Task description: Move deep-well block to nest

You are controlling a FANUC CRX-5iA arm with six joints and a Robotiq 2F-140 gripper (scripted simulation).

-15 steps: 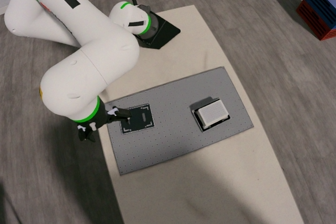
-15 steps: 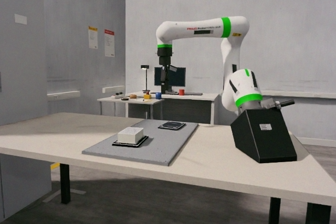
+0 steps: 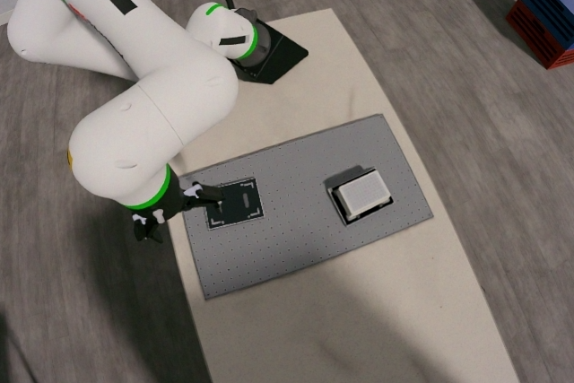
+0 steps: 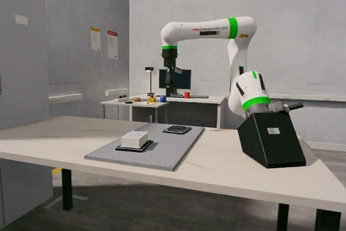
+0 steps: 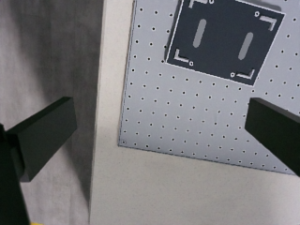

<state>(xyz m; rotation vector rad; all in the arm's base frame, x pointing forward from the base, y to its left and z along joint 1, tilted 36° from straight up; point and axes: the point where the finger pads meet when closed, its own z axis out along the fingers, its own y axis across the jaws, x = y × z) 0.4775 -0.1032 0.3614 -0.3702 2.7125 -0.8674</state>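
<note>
Now: the white 96-well deep-well block 45 cm to the left of my hand, 18 cm below it and 1 cm ahead of it. The rest, counted from my hand: black plate nest N2: 21 cm below, 9 cm to the left, 8 cm behind; plate nest N1: 45 cm to the left, 21 cm below, 1 cm ahead.
</note>
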